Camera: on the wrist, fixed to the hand. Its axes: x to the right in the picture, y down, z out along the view.
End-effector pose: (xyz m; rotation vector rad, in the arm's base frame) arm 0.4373 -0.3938 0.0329 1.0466 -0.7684 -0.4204
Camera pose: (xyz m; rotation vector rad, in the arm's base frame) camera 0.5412 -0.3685 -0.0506 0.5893 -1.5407 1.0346
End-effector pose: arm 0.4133 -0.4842 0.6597 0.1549 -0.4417 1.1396
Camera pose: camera 0.5119 -0.4533 0.5717 0.2912 -0.3482 2.7257
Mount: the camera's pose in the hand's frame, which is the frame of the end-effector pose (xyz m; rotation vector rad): 0.0232 -0.0670 -0.1157 0.4567 -0.1045 1.5072
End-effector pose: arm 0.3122 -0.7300 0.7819 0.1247 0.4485 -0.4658
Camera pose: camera 0.2549 -0.7738 0.6670 0.8008 0.0473 0.9204
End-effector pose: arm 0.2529 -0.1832 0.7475 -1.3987 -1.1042 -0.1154
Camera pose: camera 0.2844 -0.2820 0.8351 -1.4728 0.0805 1.2097
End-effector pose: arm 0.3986 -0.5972 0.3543 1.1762 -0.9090 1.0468
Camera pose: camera 0.4718 -0.4840 0.3389 0.7524 -1.7555 2.4902
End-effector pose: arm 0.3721 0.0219 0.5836 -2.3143 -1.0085 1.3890
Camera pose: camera 0.4489 0.1007 0.6630 2.2276 -1.1550 -1.5902
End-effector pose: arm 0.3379 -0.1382 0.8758 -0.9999 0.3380 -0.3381
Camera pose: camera 0.3014 -0.2689 0.8730 -0.1250 0.7726 0.9663
